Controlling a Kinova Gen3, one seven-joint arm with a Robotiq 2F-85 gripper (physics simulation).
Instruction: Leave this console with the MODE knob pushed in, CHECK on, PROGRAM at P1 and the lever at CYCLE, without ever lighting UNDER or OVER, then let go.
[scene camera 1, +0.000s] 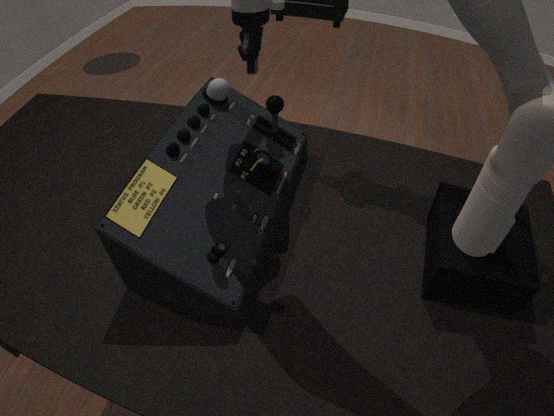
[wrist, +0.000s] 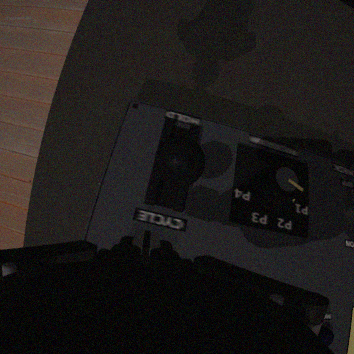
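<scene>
The console (scene camera 1: 195, 200) (wrist: 115, 190) stands on a dark mat. Its black-ball lever (scene camera 1: 274, 104) (wrist: 177, 160) stands in the slot between HOLD and CYCLE; its exact position is hard to tell. The PROGRAM knob (scene camera 1: 262, 157) (wrist: 286, 178) has its yellow pointer toward P1. The MODE knob (scene camera 1: 217, 251) is at the console's near end; its depth is unclear. The CHECK switch (scene camera 1: 235, 205) is in shadow, its setting unclear. My gripper (scene camera 1: 252, 71) (wrist: 145, 246) is shut and empty, in the air beyond the console's far end, apart from the lever in the scene view.
A white dome (scene camera 1: 218, 90) sits at the console's far corner, beside a row of small dark lamps, one blue (scene camera 1: 173, 150). No lamp looks brightly lit. A yellow status card (scene camera 1: 142, 198) lies on the console. The arm's black base (scene camera 1: 450, 280) stands at the right.
</scene>
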